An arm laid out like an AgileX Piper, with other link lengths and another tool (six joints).
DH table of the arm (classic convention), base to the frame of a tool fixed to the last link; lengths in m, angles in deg. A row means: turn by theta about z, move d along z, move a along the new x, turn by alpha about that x. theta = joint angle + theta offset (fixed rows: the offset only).
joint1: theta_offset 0; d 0.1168; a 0; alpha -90
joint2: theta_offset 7.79; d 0; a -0.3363; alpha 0
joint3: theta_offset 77.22; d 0; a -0.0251; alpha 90
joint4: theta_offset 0; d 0.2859; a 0; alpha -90
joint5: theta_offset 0; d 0; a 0; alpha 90
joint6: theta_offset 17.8; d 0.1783; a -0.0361; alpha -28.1
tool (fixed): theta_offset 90; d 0.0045; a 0; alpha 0
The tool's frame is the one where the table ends.
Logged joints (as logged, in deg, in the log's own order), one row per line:
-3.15, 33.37, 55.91, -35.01, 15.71, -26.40
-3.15, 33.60, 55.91, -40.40, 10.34, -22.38
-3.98, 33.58, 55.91, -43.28, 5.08, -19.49
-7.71, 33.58, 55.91, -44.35, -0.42, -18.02
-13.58, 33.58, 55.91, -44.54, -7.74, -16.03
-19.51, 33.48, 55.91, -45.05, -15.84, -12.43
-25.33, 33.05, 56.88, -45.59, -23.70, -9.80
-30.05, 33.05, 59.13, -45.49, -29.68, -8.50
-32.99, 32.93, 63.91, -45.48, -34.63, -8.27
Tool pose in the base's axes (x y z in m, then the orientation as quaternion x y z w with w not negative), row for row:
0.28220, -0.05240, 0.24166, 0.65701, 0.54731, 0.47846, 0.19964
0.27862, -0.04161, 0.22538, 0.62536, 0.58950, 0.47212, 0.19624
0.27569, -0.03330, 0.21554, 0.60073, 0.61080, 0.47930, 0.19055
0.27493, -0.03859, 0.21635, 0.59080, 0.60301, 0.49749, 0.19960
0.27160, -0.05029, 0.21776, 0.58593, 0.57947, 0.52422, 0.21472
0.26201, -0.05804, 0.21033, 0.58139, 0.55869, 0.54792, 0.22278
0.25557, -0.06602, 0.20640, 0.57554, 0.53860, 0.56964, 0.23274
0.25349, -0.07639, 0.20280, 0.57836, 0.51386, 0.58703, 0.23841
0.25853, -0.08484, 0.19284, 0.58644, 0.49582, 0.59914, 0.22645
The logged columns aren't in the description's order. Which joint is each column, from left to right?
Columns, left to right: joint1, joint6, joint2, joint4, joint5, joint3.
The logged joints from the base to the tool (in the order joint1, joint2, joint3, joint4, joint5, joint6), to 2 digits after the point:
-3.15, 55.91, -26.40, -35.01, 15.71, 33.37
-3.15, 55.91, -22.38, -40.40, 10.34, 33.60
-3.98, 55.91, -19.49, -43.28, 5.08, 33.58
-7.71, 55.91, -18.02, -44.35, -0.42, 33.58
-13.58, 55.91, -16.03, -44.54, -7.74, 33.58
-19.51, 55.91, -12.43, -45.05, -15.84, 33.48
-25.33, 56.88, -9.80, -45.59, -23.70, 33.05
-30.05, 59.13, -8.50, -45.49, -29.68, 33.05
-32.99, 63.91, -8.27, -45.48, -34.63, 32.93

